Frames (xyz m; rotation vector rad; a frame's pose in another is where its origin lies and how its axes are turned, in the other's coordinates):
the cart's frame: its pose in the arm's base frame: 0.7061 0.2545 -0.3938 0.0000 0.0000 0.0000
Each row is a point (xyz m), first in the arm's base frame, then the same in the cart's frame.
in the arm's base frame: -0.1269 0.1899 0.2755
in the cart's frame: -0.8330 -0.0646 0.6693
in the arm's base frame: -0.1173 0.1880 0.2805
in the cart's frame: -0.8234 -0.0665 0.6743
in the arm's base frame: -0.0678 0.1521 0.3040
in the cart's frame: -0.7739 -0.1024 0.6978
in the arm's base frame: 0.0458 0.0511 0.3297
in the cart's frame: -0.6603 -0.2034 0.7235
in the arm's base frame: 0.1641 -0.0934 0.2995
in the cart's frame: -0.5420 -0.3479 0.6933
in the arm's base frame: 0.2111 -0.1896 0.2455
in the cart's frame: -0.4950 -0.4441 0.6393
